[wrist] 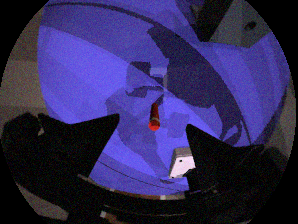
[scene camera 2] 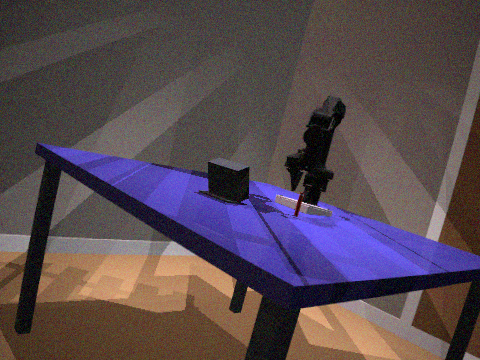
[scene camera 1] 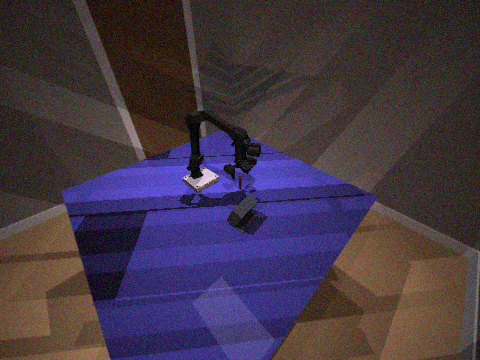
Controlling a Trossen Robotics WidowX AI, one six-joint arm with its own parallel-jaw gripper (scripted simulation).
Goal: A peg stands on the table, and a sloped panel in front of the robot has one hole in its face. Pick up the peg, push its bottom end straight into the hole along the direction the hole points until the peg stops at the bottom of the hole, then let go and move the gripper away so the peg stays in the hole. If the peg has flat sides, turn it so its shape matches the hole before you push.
My gripper [scene camera 2: 301, 194] is open and holds nothing. Also in view: a dark sloped panel [scene camera 2: 226, 178].
My gripper shows as well in the wrist view [wrist: 153, 122].
